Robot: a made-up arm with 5 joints.
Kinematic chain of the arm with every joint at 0, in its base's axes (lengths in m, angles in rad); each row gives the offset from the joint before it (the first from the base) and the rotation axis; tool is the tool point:
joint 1: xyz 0 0 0.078 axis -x
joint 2: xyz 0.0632 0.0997 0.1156 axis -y
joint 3: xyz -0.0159 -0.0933 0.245 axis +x
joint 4: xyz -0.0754 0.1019 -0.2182 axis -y
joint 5: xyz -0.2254 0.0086 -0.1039 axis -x
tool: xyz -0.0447 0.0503 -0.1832
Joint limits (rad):
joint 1: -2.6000..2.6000
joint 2: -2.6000..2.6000
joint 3: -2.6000..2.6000
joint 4: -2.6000..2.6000
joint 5: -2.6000..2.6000
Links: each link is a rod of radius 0.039 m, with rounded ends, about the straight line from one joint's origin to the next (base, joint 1, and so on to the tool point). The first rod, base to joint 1, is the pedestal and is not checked.
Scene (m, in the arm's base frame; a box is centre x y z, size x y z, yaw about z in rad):
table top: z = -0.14
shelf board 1: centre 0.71 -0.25 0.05 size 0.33 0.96 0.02 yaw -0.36
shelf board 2: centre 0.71 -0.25 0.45 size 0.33 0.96 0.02 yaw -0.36
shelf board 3: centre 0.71 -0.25 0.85 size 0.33 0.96 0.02 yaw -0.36
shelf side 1: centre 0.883 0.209 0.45 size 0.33 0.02 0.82 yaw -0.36
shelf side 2: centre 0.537 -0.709 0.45 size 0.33 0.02 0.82 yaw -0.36
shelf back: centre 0.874 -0.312 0.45 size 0.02 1 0.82 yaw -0.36
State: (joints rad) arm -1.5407 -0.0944 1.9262 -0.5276 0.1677
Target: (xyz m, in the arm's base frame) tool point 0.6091 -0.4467 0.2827
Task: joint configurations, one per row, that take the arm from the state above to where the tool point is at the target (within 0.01 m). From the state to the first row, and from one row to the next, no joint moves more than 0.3 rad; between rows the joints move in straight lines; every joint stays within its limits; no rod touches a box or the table.
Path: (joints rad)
1: -1.4193 -0.3703 1.9747 -0.7309 0.2631
2: -1.2979 -0.6461 2.0232 -0.9341 0.3586
3: -1.1764 -0.9220 2.0716 -1.1374 0.4540
4: -1.0550 -1.1978 2.1201 -1.3406 0.5494
5: -0.9336 -1.4737 2.1686 -1.5439 0.6449
6: -0.8122 -1.7496 2.2171 -1.7471 0.7403
7: -0.9869 -1.7679 2.1340 -1.4874 0.5109
8: -1.1616 -1.7862 2.0509 -1.2278 0.2815
9: -1.3363 -1.8045 1.9679 -0.9681 0.0522

